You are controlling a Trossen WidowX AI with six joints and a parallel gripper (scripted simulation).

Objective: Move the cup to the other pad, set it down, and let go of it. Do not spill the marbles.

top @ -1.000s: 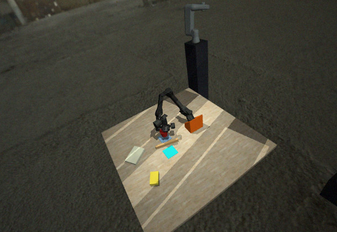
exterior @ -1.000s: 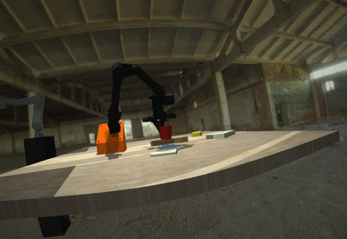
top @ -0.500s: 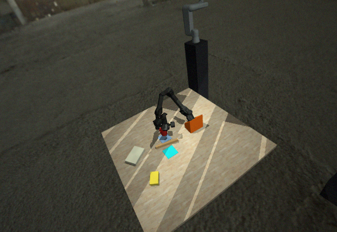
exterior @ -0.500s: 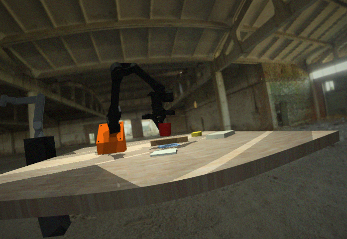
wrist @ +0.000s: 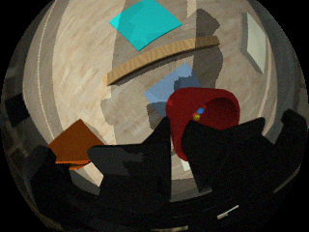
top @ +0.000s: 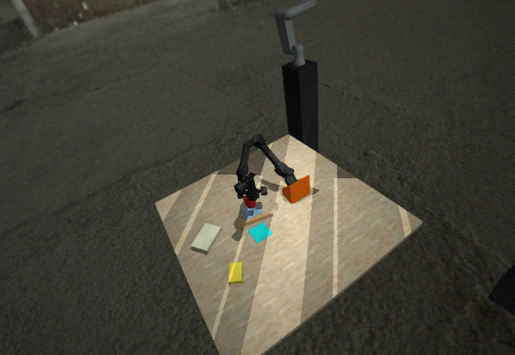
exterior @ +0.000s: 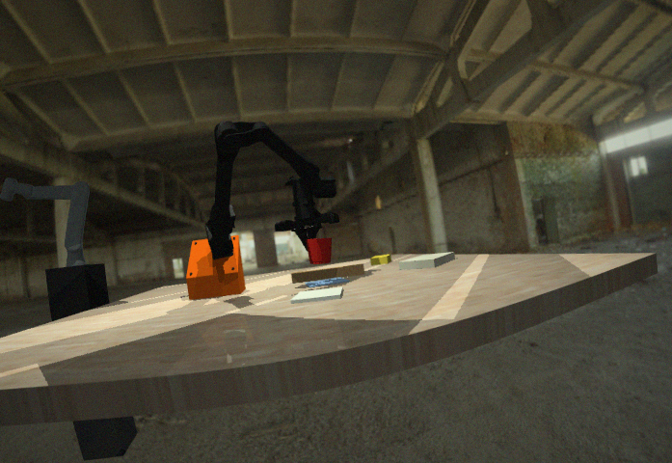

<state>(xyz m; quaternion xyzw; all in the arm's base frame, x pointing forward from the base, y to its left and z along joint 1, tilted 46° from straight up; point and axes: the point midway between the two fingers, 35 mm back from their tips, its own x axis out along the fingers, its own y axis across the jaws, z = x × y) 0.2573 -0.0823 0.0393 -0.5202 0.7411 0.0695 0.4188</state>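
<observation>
Right now the wooden bar is 90 mm below my gripper tip, 70 mm to the left of it and 60 mm ahead of it. From my gripper tip the other things lie so: blue pad: 100 mm below, 30 mm ahead, 20 mm to the right; pale pad: 240 mm to the right, 90 mm below, 40 mm behind; cup: 20 mm to the right, 20 mm ahead.
</observation>
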